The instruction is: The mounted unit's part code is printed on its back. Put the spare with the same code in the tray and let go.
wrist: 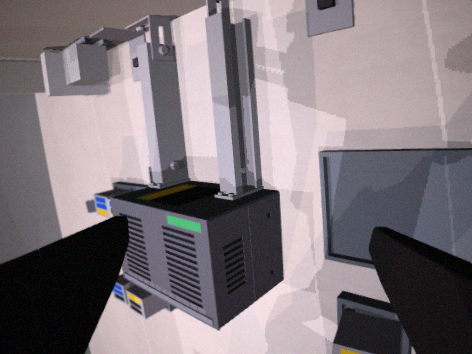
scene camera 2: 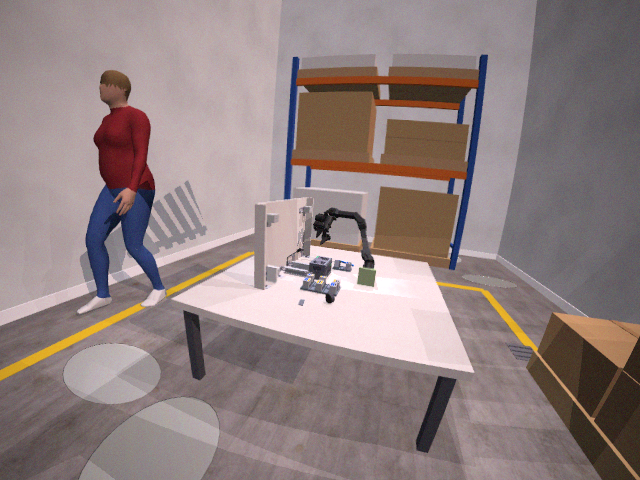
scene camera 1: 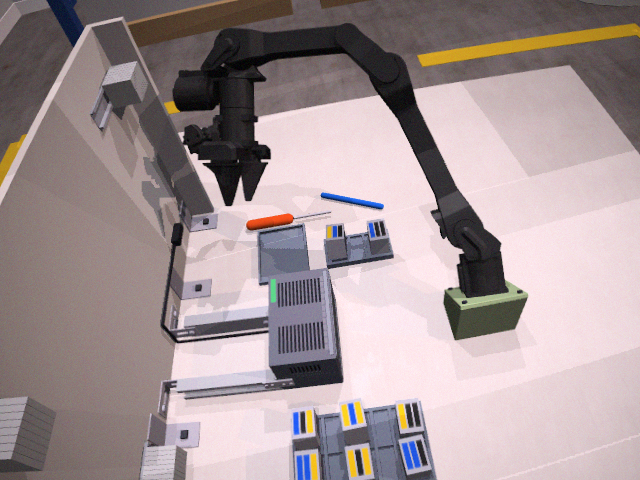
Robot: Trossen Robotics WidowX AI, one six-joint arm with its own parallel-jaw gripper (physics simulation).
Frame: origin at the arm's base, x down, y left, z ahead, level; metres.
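Seen in the pictures: gripper, fingertip midpoint: (wrist: 252,234) (scene camera 2: 318,241) (scene camera 1: 239,203); arm's base at its link origin: (scene camera 2: 368,272) (scene camera 1: 484,289).
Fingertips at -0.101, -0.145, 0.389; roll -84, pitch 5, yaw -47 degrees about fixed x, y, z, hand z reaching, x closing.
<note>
Offsets run from my fingertips to a thing's top centre, as dx, dy, dz. "spot": to the spot under its first point.
The mounted unit (scene camera 1: 302,320) (scene camera 2: 320,266) (wrist: 172,260) is a dark grey vented box on two rails. In the wrist view its back shows a yellow stripe and black beside it at a steep angle; the full code is not readable. The tray @[+0.162, -0.012, -0.039] (scene camera 1: 283,255) (wrist: 395,200) is flat, grey and empty. Spares with three-stripe codes include a yellow-blue-black one @[+0.109, -0.007, -0.149] (scene camera 1: 336,245) and a blue-black-black one @[+0.119, -0.012, -0.227] (scene camera 1: 377,230) beside the tray, and several @[+0.108, +0.331, -0.169] (scene camera 1: 353,414) @[+0.119, +0.330, -0.249] (scene camera 1: 409,417) in a larger rack. My gripper (scene camera 1: 238,200) (wrist: 252,234) is open and empty, high above the table beyond the tray.
A tall panel (scene camera 1: 77,217) (scene camera 2: 281,242) stands left of the unit, joined by the rails @[spot: +0.131, +0.265, +0.038] (scene camera 1: 222,384) (wrist: 165,115) and a black cable @[spot: +0.099, +0.096, +0.154] (scene camera 1: 164,289). An orange screwdriver @[+0.150, -0.095, -0.049] (scene camera 1: 269,221) and a blue rod @[+0.160, -0.132, -0.180] (scene camera 1: 351,200) lie behind the tray. A person (scene camera 2: 124,149) stands left of the table.
</note>
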